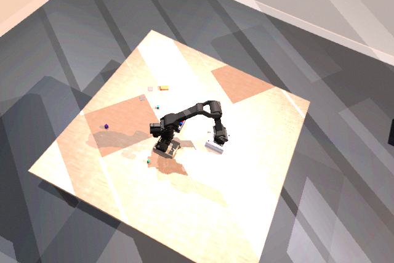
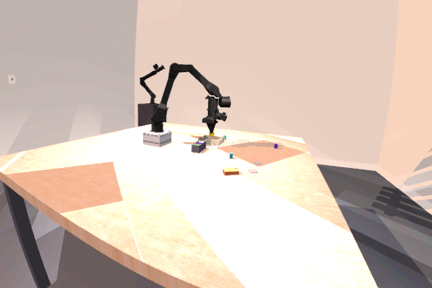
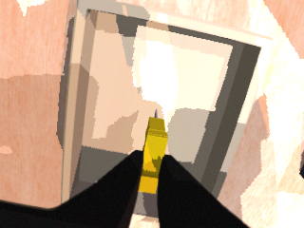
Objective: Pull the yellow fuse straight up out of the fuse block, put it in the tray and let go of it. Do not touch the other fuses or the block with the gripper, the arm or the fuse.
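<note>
My gripper tip is 1 cm above the yellow fuse. The rest, counted from my gripper tip: pale tray (6 cm below); then blue fuse (1 cm ahead, 18 cm to the right, 3 cm below); then white fuse (14 cm to the right, 3 cm below).
</note>
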